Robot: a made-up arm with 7 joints.
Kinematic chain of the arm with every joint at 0, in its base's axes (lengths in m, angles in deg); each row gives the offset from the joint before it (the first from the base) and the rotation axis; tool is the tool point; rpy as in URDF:
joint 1: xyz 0 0 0.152 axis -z
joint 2: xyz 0 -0.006 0.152 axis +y
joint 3: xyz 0 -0.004 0.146 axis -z
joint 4: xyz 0 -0.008 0.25 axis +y
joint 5: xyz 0 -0.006 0.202 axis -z
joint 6: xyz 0 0 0.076 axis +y
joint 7: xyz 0 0 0.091 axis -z
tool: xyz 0 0 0 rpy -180 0 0
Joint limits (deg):
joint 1: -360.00..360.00
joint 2: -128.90..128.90
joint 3: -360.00..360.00
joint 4: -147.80..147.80
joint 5: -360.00..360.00
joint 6: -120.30..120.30
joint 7: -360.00..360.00
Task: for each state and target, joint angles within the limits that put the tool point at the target. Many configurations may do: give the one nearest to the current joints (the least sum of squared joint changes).
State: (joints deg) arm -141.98 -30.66 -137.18 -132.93 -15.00 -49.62 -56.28
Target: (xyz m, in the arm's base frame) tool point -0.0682 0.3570 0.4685
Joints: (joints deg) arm -134.85 14.28 -137.10 -108.82 -16.57 -36.38 -56.28
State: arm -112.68 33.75 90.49 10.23 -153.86 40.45 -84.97
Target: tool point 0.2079 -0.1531 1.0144
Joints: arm -123.14 -18.22 95.49 17.86 -156.16 22.47 -84.97
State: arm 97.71 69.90 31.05 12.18 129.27 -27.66 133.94
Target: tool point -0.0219 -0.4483 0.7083
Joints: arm 82.43 17.28 20.95 59.02 134.12 -58.56 133.94
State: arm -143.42 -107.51 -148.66 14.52 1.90 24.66 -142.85
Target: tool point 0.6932 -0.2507 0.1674
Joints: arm -164.25 -94.51 -149.67 9.50 1.26 26.63 -142.85
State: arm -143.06 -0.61 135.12 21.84 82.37 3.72 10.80
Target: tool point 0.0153 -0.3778 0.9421
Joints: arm -88.69 -17.77 159.27 25.29 82.67 20.25 10.80
